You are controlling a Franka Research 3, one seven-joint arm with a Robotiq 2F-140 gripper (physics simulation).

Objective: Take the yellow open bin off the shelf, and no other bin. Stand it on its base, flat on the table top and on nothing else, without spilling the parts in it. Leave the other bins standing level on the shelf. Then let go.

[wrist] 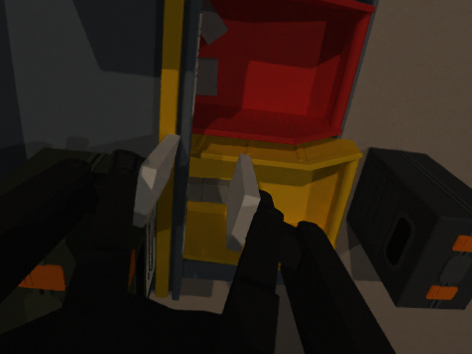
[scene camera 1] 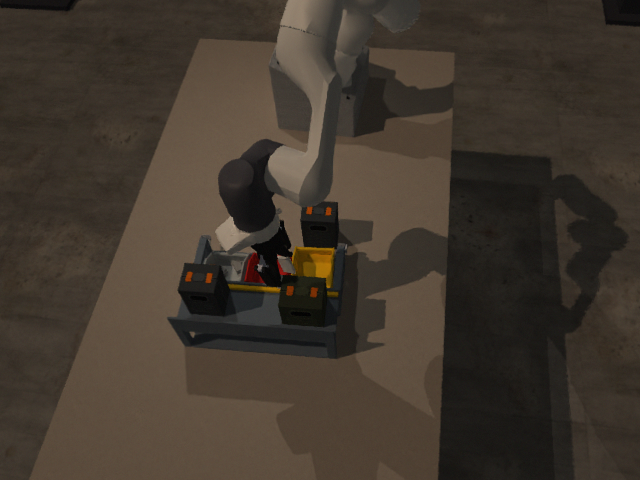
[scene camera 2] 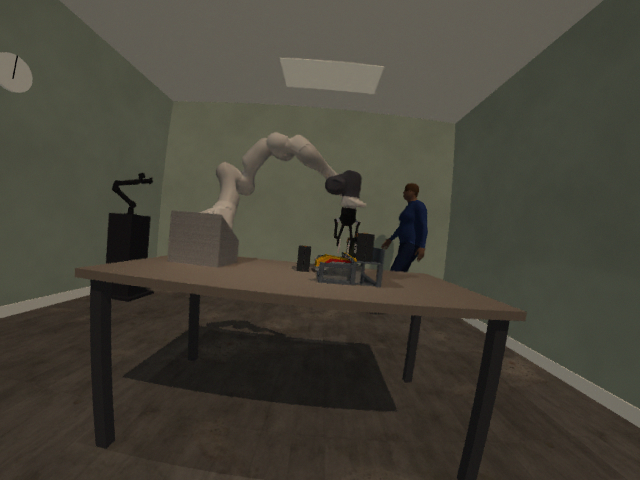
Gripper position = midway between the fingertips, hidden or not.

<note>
In view: my gripper (scene camera 1: 287,280), a yellow open bin (scene camera 1: 308,261), a red bin (wrist: 287,79), a grey bin (scene camera 1: 223,259) and a green case (scene camera 1: 316,305).
The yellow open bin shows as well in the wrist view (wrist: 311,181). My gripper is seen too in the wrist view (wrist: 204,165). The wrist view misses the grey bin: it is out of frame.
</note>
